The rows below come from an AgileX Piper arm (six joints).
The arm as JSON. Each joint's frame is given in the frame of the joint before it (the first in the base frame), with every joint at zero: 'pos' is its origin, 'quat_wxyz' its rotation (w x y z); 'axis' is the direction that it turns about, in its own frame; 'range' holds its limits. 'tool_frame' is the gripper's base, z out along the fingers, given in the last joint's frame.
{
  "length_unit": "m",
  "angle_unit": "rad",
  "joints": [
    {
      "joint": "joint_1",
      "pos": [
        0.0,
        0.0,
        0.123
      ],
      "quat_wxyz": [
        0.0,
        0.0,
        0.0,
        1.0
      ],
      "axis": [
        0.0,
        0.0,
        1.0
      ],
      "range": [
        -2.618,
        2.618
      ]
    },
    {
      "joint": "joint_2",
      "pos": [
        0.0,
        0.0,
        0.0
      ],
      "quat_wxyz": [
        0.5,
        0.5,
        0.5,
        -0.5
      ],
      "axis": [
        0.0,
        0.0,
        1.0
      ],
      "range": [
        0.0,
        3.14
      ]
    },
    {
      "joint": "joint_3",
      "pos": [
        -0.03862,
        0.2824,
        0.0
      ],
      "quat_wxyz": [
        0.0,
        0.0,
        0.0,
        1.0
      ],
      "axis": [
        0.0,
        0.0,
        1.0
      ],
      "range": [
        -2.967,
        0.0
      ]
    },
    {
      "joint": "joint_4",
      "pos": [
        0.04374,
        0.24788,
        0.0
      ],
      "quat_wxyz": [
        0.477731,
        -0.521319,
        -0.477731,
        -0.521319
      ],
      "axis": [
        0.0,
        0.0,
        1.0
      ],
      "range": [
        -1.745,
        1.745
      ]
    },
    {
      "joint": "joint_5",
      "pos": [
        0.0,
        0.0,
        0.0
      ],
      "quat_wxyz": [
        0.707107,
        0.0,
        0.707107,
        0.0
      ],
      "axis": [
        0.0,
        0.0,
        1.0
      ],
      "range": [
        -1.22,
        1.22
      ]
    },
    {
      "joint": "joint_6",
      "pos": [
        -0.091,
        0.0,
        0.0
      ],
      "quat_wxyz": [
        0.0,
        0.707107,
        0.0,
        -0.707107
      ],
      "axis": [
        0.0,
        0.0,
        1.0
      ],
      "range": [
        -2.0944,
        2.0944
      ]
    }
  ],
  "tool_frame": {
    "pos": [
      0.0,
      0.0,
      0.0
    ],
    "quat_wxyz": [
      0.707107,
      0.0,
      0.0,
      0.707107
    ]
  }
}
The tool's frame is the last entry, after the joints.
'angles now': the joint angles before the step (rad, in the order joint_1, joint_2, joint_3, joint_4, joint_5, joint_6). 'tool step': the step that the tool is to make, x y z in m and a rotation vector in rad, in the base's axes. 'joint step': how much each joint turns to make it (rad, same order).
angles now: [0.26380 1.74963 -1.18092 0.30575 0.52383 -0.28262]
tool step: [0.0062 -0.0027 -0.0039 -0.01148 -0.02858 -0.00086]
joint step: [-0.00864 0.01792 -0.00376 -0.00192 -0.03758 -0.02057]
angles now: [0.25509 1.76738 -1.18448 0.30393 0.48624 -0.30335]
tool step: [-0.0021 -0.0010 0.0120 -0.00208 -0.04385 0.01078]
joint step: [-0.00017 -0.03031 -0.00086 -0.00383 -0.00915 -0.01446]
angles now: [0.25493 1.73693 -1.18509 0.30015 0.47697 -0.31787]
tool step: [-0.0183 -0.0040 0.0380 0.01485 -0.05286 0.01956]
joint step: [-0.00145 -0.11330 -0.00003 -0.00432 0.06164 -0.00347]
